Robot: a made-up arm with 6 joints. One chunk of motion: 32 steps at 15 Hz.
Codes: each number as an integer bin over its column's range. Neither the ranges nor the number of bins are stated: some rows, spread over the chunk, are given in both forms.
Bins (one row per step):
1: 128 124 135 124 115 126
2: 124 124 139 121 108 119
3: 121 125 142 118 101 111
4: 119 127 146 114 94 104
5: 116 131 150 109 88 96
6: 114 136 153 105 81 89
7: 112 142 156 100 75 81
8: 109 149 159 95 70 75
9: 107 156 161 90 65 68
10: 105 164 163 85 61 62
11: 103 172 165 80 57 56
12: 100 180 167 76 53 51
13: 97 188 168 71 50 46
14: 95 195 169 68 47 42
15: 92 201 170 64 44 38
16: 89 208 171 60 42 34
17: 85 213 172 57 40 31
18: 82 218 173 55 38 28
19: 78 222 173 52 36 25
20: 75 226 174 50 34 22
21: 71 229 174 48 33 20
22: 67 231 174 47 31 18
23: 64 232 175 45 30 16
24: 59 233 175 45 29 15
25: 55 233 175 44 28 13
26: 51 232 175 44 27 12
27: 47 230 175 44 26 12
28: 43 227 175 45 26 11
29: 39 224 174 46 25 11
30: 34 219 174 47 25 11
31: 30 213 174 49 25 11
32: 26 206 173 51 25 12
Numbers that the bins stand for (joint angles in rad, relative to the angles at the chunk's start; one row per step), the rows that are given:
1: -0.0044 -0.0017 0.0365 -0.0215 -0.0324 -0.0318
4: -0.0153 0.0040 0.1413 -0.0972 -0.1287 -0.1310
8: -0.0275 0.0463 0.2652 -0.2410 -0.2388 -0.2618
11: -0.0348 0.0905 0.3224 -0.3545 -0.2985 -0.3475
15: -0.0482 0.1462 0.3700 -0.4756 -0.3581 -0.4286
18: -0.0603 0.1789 0.3986 -0.5437 -0.3856 -0.4737
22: -0.0785 0.2039 0.4081 -0.6043 -0.4178 -0.5188
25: -0.0931 0.2077 0.4176 -0.6270 -0.4315 -0.5414
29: -0.1126 0.1904 0.4081 -0.6118 -0.4453 -0.5504
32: -0.1284 0.1558 0.3986 -0.5740 -0.4453 -0.5459
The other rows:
2: -0.0093 -0.0017 0.0746 -0.0442 -0.0645 -0.0633
3: -0.0129 0.0002 0.1032 -0.0669 -0.0966 -0.0994
5: -0.0190 0.0117 0.1794 -0.1350 -0.1562 -0.1671
6: -0.0214 0.0213 0.2080 -0.1653 -0.1884 -0.1986
7: -0.0238 0.0329 0.2366 -0.2031 -0.2159 -0.2347
9: -0.0299 0.0598 0.2842 -0.2788 -0.2618 -0.2933
10: -0.0324 0.0751 0.3033 -0.3167 -0.2801 -0.3204
12: -0.0384 0.1059 0.3414 -0.3848 -0.3168 -0.3700
13: -0.0421 0.1213 0.3509 -0.4226 -0.3306 -0.3925
14: -0.0445 0.1347 0.3605 -0.4453 -0.3444 -0.4106
16: -0.0518 0.1597 0.3795 -0.5059 -0.3673 -0.4467
17: -0.0567 0.1693 0.3891 -0.5286 -0.3765 -0.4602
19: -0.0652 0.1866 0.3986 -0.5664 -0.3948 -0.4873
20: -0.0688 0.1943 0.4081 -0.5816 -0.4040 -0.5008
21: -0.0737 0.2000 0.4081 -0.5967 -0.4086 -0.5098
23: -0.0822 0.2058 0.4176 -0.6194 -0.4224 -0.5278
24: -0.0883 0.2077 0.4176 -0.6194 -0.4269 -0.5324
26: -0.0980 0.2058 0.4176 -0.6270 -0.4361 -0.5459
27: -0.1029 0.2020 0.4176 -0.6270 -0.4407 -0.5459
28: -0.1077 0.1962 0.4176 -0.6194 -0.4407 -0.5504
30: -0.1187 0.1808 0.4081 -0.6043 -0.4453 -0.5504
31: -0.1235 0.1693 0.4081 -0.5891 -0.4453 -0.5504

